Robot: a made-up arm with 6 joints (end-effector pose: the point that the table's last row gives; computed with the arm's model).
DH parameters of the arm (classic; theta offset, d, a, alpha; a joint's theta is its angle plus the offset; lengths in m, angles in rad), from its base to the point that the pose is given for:
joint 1: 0 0.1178 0 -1.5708
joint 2: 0.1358 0 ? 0
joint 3: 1.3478 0 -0.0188 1.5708
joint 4: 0 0.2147 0 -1.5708
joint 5: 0 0 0.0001 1.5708
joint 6: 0 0.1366 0 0
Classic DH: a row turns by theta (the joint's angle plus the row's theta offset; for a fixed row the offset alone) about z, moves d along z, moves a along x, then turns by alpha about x.
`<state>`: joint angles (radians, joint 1 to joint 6).
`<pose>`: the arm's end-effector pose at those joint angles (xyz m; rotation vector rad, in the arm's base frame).
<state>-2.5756 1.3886 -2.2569 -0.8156 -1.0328 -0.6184</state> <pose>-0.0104 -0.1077 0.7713 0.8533 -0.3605 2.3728</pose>
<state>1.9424 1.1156 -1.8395 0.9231 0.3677 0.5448</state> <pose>-0.0835 0.1061 0.7041 0.6856 -1.1990 -2.4347</pose>
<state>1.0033 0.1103 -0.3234 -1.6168 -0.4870 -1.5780</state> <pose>-0.0739 0.0028 0.3209 -0.9933 -1.1269 -1.5202</pose>
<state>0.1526 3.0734 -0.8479 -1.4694 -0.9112 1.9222</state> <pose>0.2089 0.1407 -0.1745 -0.6608 -2.2198 -0.8889</pose>
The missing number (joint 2, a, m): -0.3641
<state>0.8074 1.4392 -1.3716 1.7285 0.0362 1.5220</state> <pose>0.2400 0.2580 0.5084 -1.7058 -0.6568 -1.6666</pose>
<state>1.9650 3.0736 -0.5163 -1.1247 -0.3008 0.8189</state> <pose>-0.0780 0.0927 -0.1500 2.1026 -1.1467 0.4993</pose>
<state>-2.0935 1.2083 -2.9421 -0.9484 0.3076 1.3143</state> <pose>0.0517 0.1572 0.8080 0.0195 -0.2901 -1.6859</pose>
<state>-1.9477 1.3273 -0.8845 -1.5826 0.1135 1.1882</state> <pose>-0.1234 -0.2695 0.3756 1.6888 1.5880 -1.5370</pose>
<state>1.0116 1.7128 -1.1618 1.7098 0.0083 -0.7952</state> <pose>0.2231 0.3588 0.3278 -0.1153 2.2571 1.1533</pose>
